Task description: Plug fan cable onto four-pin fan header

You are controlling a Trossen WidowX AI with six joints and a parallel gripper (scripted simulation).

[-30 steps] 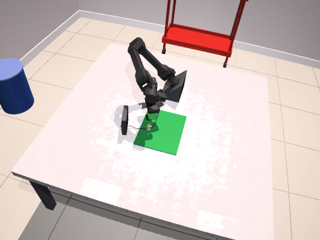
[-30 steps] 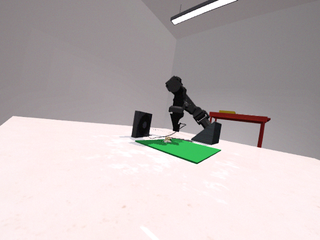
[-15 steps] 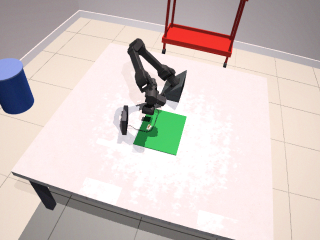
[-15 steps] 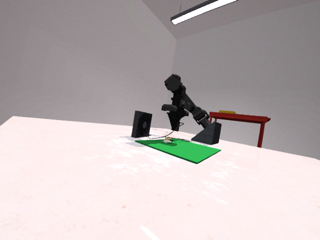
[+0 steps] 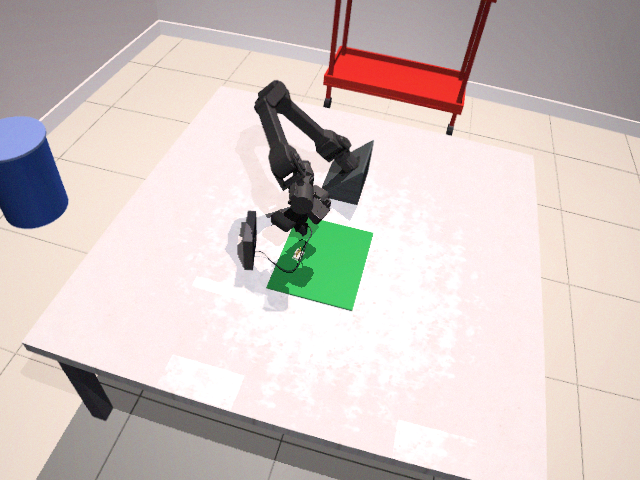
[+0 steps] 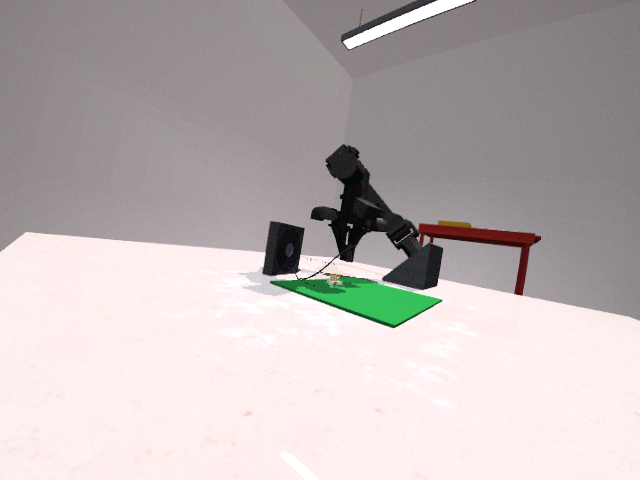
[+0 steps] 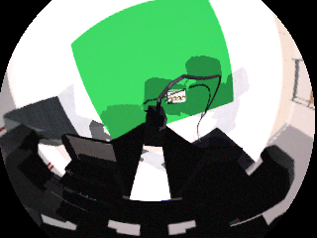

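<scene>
Right now the four-pin header is 70 mm below my gripper tip, 50 mm ahead of it and 10 mm to the left of it. From my gripper tip the other things lie so: black fan (110 mm to the right, 70 mm ahead, 10 mm below); fan plug (10 mm to the left, 10 mm above); green board (80 mm to the left, 80 mm below, 40 mm ahead).
</scene>
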